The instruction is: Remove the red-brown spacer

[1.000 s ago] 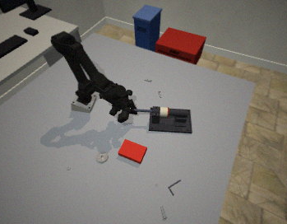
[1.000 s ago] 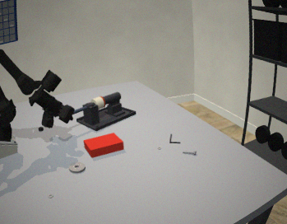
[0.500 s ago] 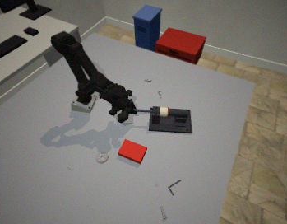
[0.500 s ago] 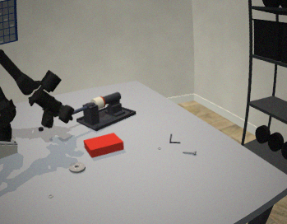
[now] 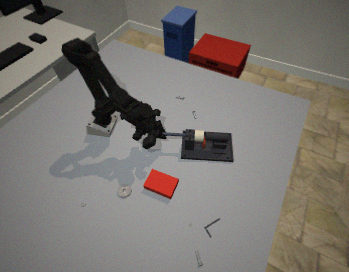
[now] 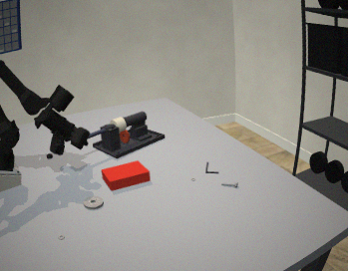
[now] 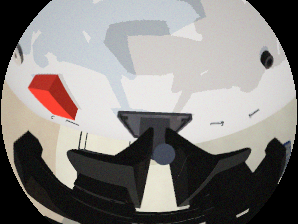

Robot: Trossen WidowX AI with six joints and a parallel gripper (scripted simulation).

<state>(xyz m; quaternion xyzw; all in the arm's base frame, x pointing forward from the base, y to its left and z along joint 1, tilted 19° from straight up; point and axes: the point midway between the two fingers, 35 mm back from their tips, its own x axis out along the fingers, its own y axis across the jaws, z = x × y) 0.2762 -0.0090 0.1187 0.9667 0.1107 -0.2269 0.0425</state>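
The shaft is 90 mm ahead of my hand and 20 mm to the left of it. From my hand the other things lie so: red-brown spacer 190 mm ahead, 50 mm to the left, 50 mm below; then fixture 200 mm ahead, 50 mm to the left, 30 mm below; then cream spacer 170 mm ahead, 40 mm to the left.
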